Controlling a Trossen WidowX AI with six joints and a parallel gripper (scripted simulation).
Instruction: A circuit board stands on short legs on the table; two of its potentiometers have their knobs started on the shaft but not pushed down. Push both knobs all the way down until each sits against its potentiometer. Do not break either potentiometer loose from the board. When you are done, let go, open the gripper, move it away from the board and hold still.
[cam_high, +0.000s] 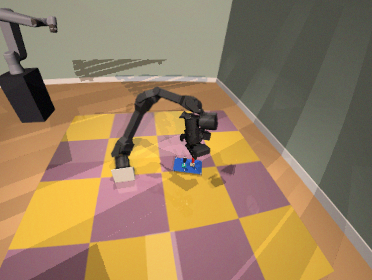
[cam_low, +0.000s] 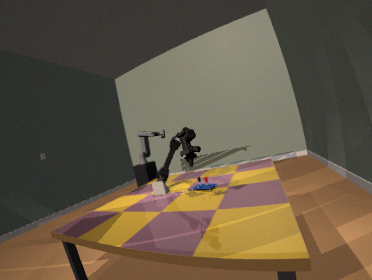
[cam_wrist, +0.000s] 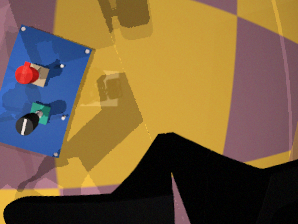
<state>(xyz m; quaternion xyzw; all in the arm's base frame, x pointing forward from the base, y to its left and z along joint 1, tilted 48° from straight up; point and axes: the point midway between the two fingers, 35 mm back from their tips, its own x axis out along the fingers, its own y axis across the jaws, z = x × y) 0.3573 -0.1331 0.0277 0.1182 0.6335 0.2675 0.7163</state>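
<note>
My gripper tip is now 110 mm above the black knob, 100 mm to the right of it and 20 mm past it. Round my gripper tip: red knob 120 mm below, 110 mm to the left, 30 mm ahead.
</note>
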